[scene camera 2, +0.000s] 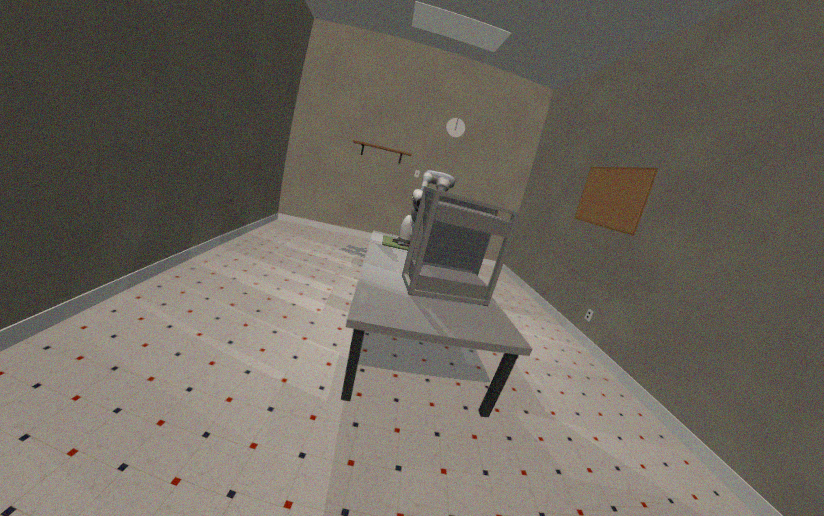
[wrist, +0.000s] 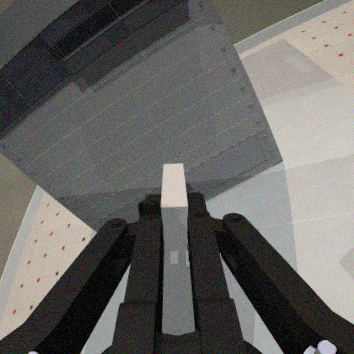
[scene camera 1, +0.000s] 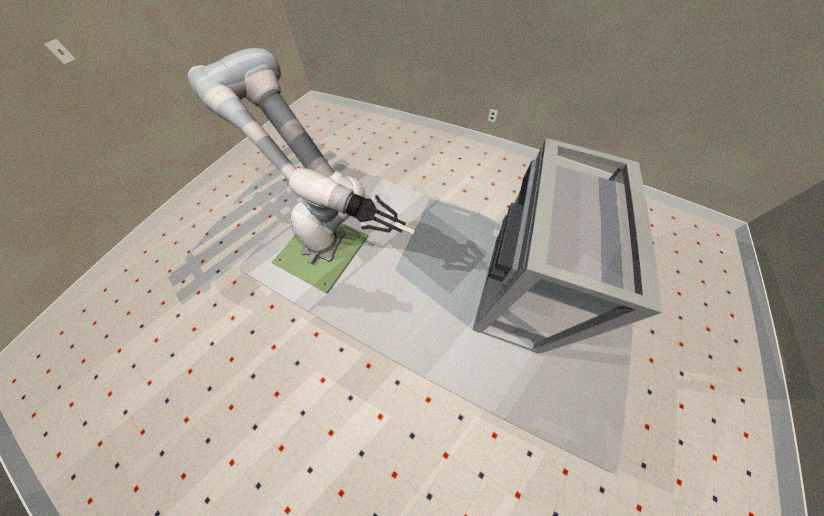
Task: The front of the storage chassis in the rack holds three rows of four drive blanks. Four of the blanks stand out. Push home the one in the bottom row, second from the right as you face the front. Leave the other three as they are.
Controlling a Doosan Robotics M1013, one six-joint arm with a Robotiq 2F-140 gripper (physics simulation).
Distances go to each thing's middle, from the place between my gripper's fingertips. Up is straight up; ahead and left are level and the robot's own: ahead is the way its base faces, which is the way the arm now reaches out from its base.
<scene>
My gripper is now 46 cm short of the grey rack point(scene camera 1: 585, 241), 6 cm to the right of it and 7 cm above it.
</scene>
